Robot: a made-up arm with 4 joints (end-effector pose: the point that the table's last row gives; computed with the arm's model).
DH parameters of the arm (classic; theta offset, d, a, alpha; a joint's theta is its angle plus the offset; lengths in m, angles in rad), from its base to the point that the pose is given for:
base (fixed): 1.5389 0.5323 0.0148 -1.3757
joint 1: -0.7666 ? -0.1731 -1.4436
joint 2: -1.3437 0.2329 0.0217 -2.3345
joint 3: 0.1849 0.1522 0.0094 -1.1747
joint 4: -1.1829 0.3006 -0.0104 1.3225
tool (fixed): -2.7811 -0.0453 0 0
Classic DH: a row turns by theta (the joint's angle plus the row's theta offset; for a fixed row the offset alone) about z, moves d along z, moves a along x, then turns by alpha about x.
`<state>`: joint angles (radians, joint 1 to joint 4).
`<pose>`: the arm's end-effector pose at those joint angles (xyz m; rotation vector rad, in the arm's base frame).
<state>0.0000 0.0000 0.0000 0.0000</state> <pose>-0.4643 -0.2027 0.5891 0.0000 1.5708 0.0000</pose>
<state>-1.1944 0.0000 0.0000 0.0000</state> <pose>-0.4964 -0.0240 0.3978 1.0839 1.3283 0.7260</pose>
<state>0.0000 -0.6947 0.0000 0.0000</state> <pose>-0.4508 -0.2083 0.5785 -0.2221 1.0542 0.4680</pose>
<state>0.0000 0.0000 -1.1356 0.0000</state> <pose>-0.6831 -0.0191 0.6879 0.4110 1.3497 -1.1720</pose>
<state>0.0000 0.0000 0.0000 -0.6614</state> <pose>-0.4615 -0.1917 0.6161 0.0544 2.1583 -0.3321</pose>
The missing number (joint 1, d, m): 0.4569
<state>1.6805 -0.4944 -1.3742 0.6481</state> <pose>-0.7281 -0.0362 0.8117 -1.4422 -0.0959 -0.7183</pose>
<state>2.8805 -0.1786 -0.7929 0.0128</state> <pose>-0.6318 0.1916 0.7158 -2.2101 -0.4499 -1.3570</pose>
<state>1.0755 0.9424 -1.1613 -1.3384</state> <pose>-0.4129 0.1528 0.6197 1.5484 0.2162 -2.6382</pose>
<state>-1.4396 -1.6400 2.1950 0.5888</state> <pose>-0.6916 0.1432 0.8291 -1.4830 -1.5479 1.1837</pose>
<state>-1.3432 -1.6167 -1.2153 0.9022</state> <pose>-0.6245 0.2258 0.2648 1.5182 -0.5606 -0.2008</pose>
